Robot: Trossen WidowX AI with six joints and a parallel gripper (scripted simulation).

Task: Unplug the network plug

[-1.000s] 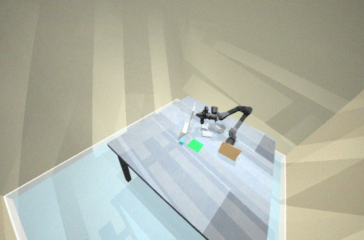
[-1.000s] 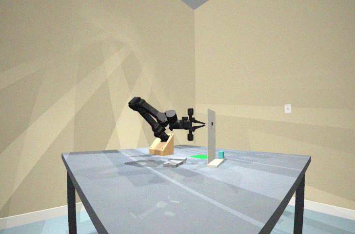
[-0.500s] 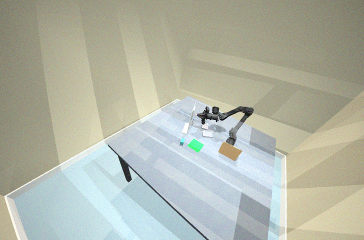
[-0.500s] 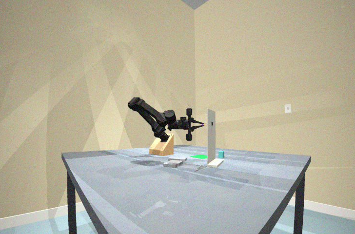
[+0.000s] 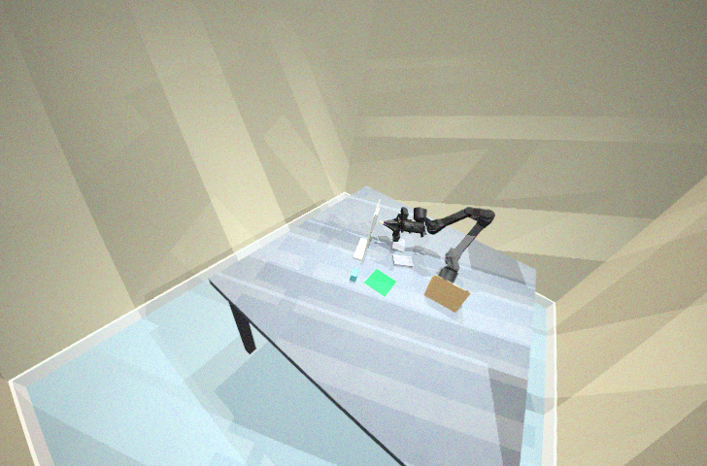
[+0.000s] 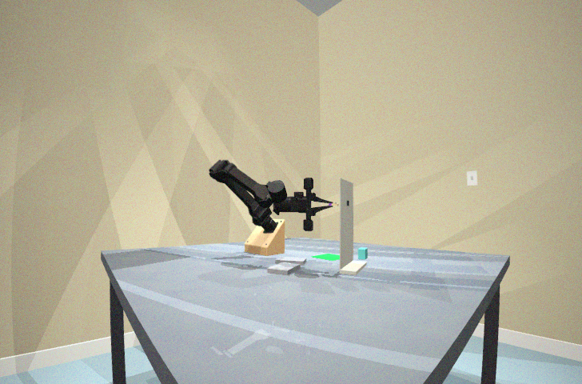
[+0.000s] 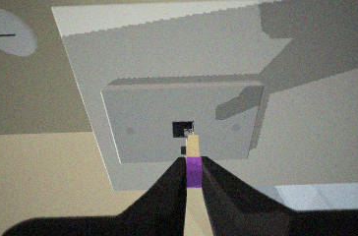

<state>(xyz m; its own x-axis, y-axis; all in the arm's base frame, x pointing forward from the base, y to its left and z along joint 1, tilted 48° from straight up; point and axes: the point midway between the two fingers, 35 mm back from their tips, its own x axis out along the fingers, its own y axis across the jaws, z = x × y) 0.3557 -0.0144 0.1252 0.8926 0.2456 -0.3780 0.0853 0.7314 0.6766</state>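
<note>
My gripper tip is 22 cm above the green marked square, 17 cm to the right of it and 11 cm past it. Also, from my gripper tip: grey upright panel 8 cm below, 6 cm ahead, 1 cm to the left; purple plug right at my gripper tip.
</note>
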